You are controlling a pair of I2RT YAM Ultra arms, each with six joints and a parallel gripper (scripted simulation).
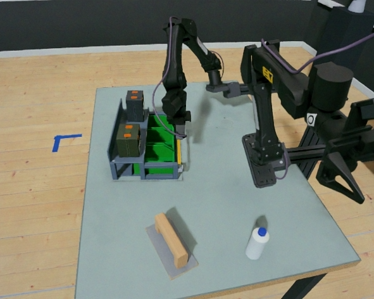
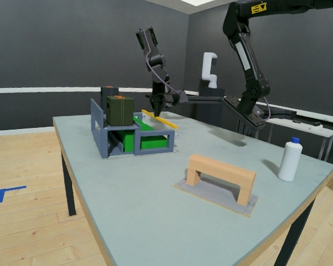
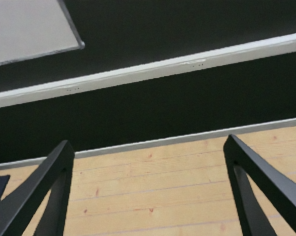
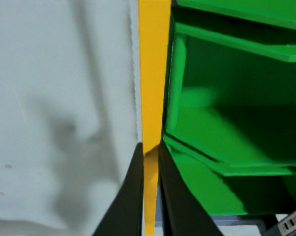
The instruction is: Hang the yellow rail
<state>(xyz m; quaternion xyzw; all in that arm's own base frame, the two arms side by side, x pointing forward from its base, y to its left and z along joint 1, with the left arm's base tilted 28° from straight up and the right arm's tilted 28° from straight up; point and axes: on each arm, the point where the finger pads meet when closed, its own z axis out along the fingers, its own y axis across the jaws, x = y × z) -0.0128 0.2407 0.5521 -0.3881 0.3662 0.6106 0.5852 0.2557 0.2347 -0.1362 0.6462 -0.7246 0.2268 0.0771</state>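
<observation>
Now: right hand 1 cm above the yellow rail. Round my right hand: blue-grey shelf (13 cm ahead, 2 cm to the right, 4 cm below); white bottle (15 cm behind, 55 cm to the left, 4 cm below).
</observation>
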